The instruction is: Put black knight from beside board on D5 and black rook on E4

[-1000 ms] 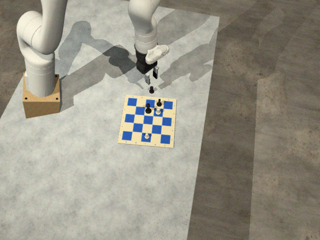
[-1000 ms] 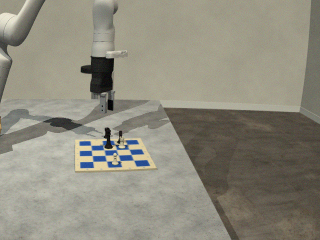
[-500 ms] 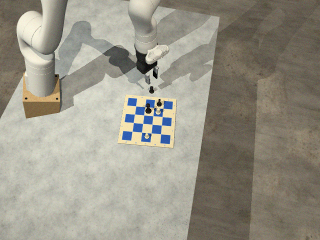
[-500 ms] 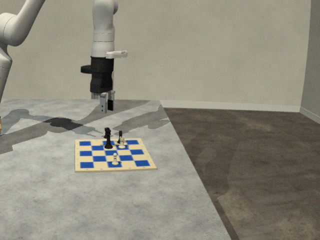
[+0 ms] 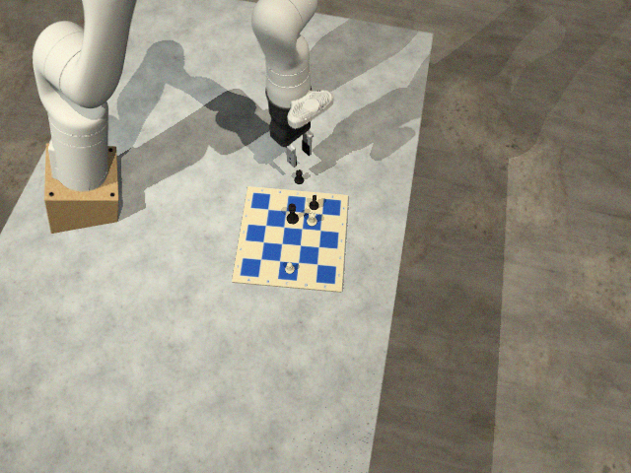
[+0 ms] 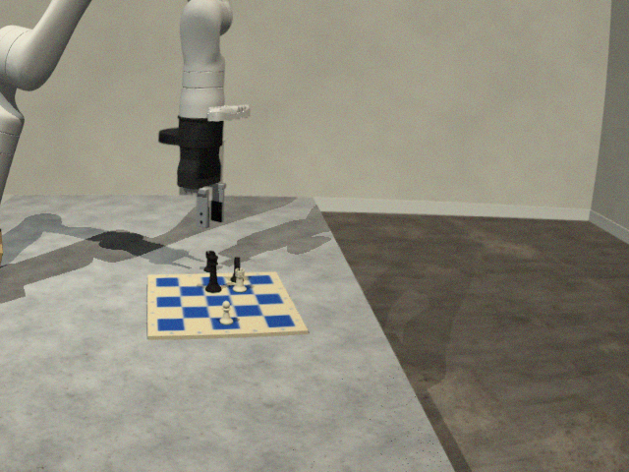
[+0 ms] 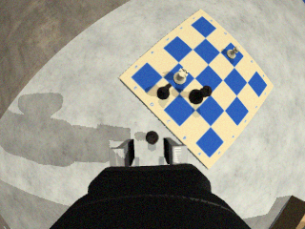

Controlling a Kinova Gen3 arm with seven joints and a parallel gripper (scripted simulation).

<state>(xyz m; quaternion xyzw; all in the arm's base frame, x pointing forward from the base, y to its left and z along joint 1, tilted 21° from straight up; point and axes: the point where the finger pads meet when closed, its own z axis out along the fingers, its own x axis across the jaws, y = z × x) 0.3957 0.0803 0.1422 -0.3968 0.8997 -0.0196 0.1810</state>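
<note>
My hand is 80 mm above the black rook and 10 mm to the left of it. From my hand the other things lie so: white pawn (220 mm to the right, 80 mm below); cream chessboard (140 mm to the right, 100 mm below); white rook (110 mm to the right, 80 mm below, 40 mm ahead).
</note>
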